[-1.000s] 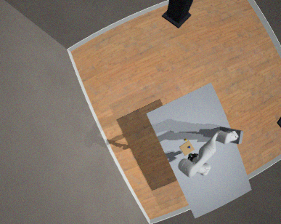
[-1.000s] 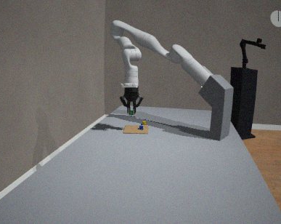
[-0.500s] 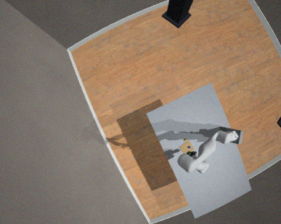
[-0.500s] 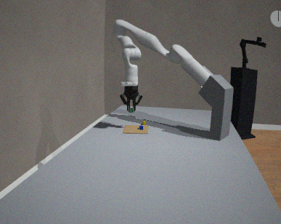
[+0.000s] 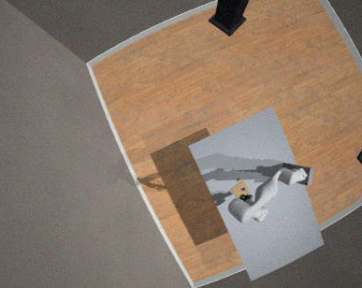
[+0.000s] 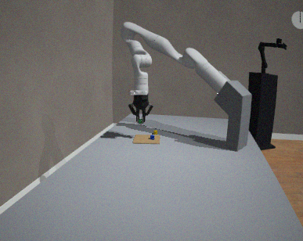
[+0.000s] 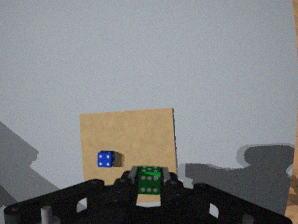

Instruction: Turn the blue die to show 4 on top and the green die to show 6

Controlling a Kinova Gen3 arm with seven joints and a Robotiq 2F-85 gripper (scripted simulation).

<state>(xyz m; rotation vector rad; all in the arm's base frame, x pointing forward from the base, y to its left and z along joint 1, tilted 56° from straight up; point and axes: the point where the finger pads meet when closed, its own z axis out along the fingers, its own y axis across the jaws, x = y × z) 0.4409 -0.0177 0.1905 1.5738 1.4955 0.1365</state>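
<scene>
Now: hand 110 mm above the tan mat, 30 mm past it and 10 mm to the right of it. Round my hand: blue die (100 mm below, 60 mm behind, 20 mm to the left); green die (10 mm below); yellow die (100 mm below, 100 mm behind, 80 mm to the right).
</scene>
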